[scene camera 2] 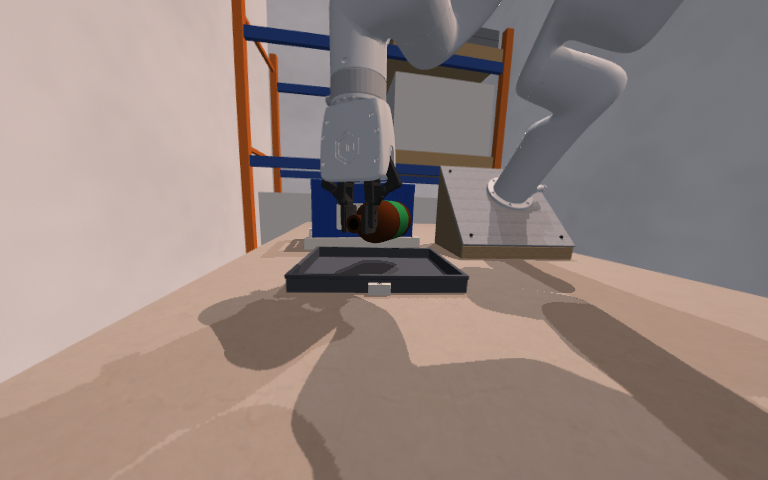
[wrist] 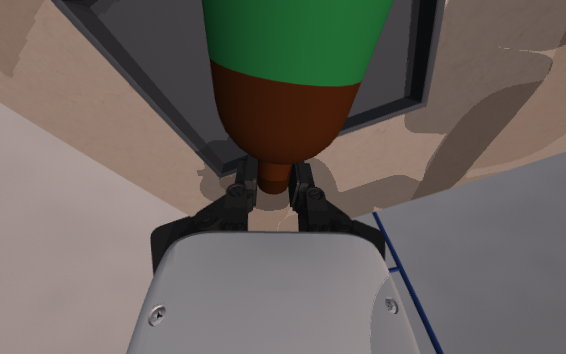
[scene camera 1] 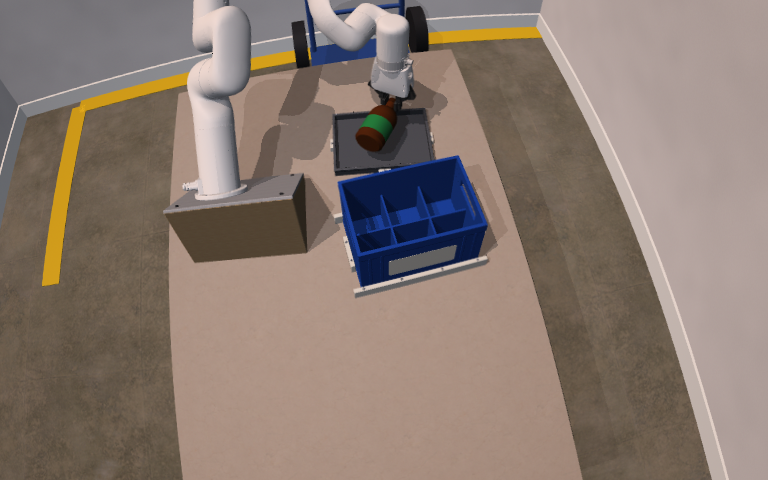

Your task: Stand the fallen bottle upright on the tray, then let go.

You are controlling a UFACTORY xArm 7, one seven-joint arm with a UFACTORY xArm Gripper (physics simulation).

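Seen in the pictures: gripper, fingertip midpoint: (scene camera 2: 358, 232) (wrist: 274, 159) (scene camera 1: 391, 108); arm's base at its link origin: (scene camera 2: 508, 194) (scene camera 1: 221, 193).
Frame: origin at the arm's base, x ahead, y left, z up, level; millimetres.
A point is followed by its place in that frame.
A brown bottle (scene camera 1: 385, 115) @[x 410, y 168, z -33 mm] (scene camera 2: 382, 222) @[x 402, y 223, z -66 mm] (wrist: 282, 115) @[x 404, y 177, z -31 mm] with a green label is held lying nearly level, its neck between my fingers. In the second scene view it hangs above the dark tray (scene camera 1: 337, 144) @[x 287, y 196, z -153 mm] (scene camera 2: 419, 285) @[x 357, y 281, z -148 mm] (wrist: 145, 100) @[x 524, y 147, z -133 mm], and its shadow falls on the tray floor. Its mouth faces that camera and its base points away, toward the crate. My gripper (scene camera 1: 390, 103) @[x 438, y 230, z -80 mm] (scene camera 2: 359, 221) @[x 438, y 230, z -80 mm] (wrist: 274, 159) @[x 438, y 230, z -80 mm] points down and is shut on the bottle's neck. The wrist view cuts off the base end of the bottle.
A blue crate (scene camera 1: 421, 268) @[x 413, y -215, z -114 mm] (scene camera 2: 320, 212) @[x 516, y -24, z -65 mm] with compartments stands beside the tray, with white rails (scene camera 1: 421, 277) @[x 411, y -228, z -134 mm] along its foot. The arm's base block (scene camera 1: 243, 232) @[x 40, y -90, z -36 mm] (scene camera 2: 509, 212) @[x 29, y 47, z -50 mm] stands to one side. A blue hand truck (scene camera 1: 339, 52) is behind, and an orange and blue rack (scene camera 2: 243, 113) stands beyond the crate.
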